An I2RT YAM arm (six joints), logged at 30 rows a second.
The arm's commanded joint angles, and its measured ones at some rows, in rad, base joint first. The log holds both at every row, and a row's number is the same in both.
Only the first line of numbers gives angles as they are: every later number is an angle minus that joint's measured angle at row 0.
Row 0, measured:
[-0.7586 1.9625 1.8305 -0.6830 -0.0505 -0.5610]
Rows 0 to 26, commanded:
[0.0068 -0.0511 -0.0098 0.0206 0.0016 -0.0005]
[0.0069 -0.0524 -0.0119 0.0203 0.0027 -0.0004]
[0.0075 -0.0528 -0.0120 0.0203 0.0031 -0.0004]
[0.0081 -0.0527 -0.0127 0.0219 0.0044 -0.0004]
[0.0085 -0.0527 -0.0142 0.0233 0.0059 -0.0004]
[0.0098 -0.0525 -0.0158 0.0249 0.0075 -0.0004]
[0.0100 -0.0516 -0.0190 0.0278 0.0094 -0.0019]
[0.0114 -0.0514 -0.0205 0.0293 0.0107 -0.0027]
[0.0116 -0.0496 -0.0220 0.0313 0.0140 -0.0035]
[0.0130 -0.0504 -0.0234 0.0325 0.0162 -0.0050]
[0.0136 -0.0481 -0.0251 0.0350 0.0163 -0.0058]
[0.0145 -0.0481 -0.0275 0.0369 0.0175 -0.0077]
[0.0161 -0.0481 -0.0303 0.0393 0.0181 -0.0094]
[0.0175 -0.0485 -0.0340 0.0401 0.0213 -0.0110]
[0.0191 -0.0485 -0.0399 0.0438 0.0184 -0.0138]
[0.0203 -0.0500 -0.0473 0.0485 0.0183 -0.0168]
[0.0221 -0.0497 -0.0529 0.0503 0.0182 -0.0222]
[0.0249 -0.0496 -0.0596 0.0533 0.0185 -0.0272]
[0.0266 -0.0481 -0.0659 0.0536 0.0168 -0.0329]
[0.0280 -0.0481 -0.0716 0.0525 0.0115 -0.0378]
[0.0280 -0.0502 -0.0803 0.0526 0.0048 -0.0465]
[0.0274 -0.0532 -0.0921 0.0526 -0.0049 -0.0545]
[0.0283 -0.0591 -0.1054 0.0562 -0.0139 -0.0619]
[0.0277 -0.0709 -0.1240 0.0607 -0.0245 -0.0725]
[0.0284 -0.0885 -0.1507 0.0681 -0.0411 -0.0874]
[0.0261 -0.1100 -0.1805 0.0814 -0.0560 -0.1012]
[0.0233 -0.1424 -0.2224 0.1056 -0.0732 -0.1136]
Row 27, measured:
[0.0218 -0.0572 -0.1644 0.0694 -0.0138 -0.0736]
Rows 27 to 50, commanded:
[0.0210 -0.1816 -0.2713 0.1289 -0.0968 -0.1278]
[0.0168 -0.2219 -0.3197 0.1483 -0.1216 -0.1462]
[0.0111 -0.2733 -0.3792 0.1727 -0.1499 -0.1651]
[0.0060 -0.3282 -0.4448 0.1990 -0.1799 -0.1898]
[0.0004 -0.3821 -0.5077 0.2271 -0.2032 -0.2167]
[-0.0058 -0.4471 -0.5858 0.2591 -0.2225 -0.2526]
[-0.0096 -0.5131 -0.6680 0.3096 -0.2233 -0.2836]
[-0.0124 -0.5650 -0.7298 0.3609 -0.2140 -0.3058]
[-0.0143 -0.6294 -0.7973 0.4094 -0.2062 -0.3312]
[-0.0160 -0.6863 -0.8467 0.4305 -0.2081 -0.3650]
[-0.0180 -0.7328 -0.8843 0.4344 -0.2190 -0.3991]
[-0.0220 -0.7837 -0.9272 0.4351 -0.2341 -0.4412]
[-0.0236 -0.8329 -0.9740 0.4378 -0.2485 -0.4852]
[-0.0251 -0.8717 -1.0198 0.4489 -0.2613 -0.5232]
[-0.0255 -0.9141 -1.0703 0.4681 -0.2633 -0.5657]
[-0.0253 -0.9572 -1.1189 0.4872 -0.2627 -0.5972]
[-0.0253 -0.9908 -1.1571 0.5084 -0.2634 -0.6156]
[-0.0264 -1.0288 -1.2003 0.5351 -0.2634 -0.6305]
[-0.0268 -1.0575 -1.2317 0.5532 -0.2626 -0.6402]
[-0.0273 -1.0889 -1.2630 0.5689 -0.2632 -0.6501]
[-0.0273 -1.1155 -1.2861 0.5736 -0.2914 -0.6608]
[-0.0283 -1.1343 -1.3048 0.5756 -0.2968 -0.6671]
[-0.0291 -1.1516 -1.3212 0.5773 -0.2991 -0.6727]
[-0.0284 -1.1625 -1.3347 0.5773 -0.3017 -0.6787]
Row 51, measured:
[-0.0229 -1.1250 -1.3088 0.5119 -0.2541 -0.6061]
